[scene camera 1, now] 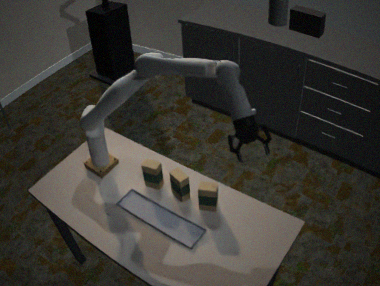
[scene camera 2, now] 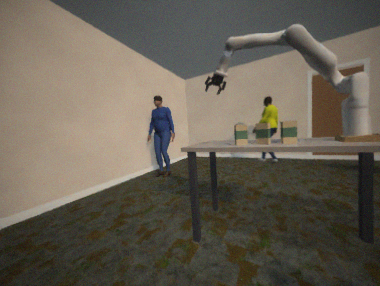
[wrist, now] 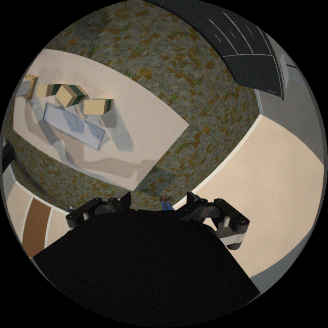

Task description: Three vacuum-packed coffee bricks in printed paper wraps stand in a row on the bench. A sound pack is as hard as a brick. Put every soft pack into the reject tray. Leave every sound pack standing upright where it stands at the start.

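Frame: origin at the arm's base, x right, y back, z down, level; metres.
Seen in the pictures: gripper, fingertip midpoint: (scene camera 1: pixel 254 159) (scene camera 2: pixel 211 92); arm's base, link origin: (scene camera 1: pixel 101 160) (scene camera 2: pixel 355 135).
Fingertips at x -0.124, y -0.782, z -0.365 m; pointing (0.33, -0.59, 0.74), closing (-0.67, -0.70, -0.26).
Observation:
Offsets run from my fingertips to a thing's top centre.
Three tan coffee packs with dark green bands stand upright in a row on the bench: one nearest the arm's base (scene camera 1: pixel 152 173) (scene camera 2: pixel 289 132) (wrist: pixel 47 90), a middle pack {dx +0.032, dy +0.334, dz +0.257 m} (scene camera 1: pixel 180 184) (scene camera 2: pixel 263 133) (wrist: pixel 70 96) and a far pack {dx +0.013, dy +0.194, dz +0.257 m} (scene camera 1: pixel 208 195) (scene camera 2: pixel 241 134) (wrist: pixel 98 106). Which are soft cannot be told by look. The shallow, blue-grey reject tray (scene camera 1: pixel 187 232) (wrist: pixel 90 135) lies beside the row with no pack in it; it does not show in scene camera 2. My gripper (scene camera 1: pixel 254 155) (scene camera 2: pixel 213 90) (wrist: pixel 158 198) is open and empty, high above the packs and off beyond the far pack.
The bench (scene camera 1: pixel 270 225) (scene camera 2: pixel 300 148) (wrist: pixel 150 120) bears the arm's base at one end. A dark drawer cabinet (scene camera 1: pixel 270 75) (wrist: pixel 250 40) stands behind it. A person in blue (scene camera 2: pixel 162 122) and a person in yellow (scene camera 2: pixel 271 116) stand beyond the bench. A tall black cabinet (scene camera 1: pixel 110 42) stands at the back.

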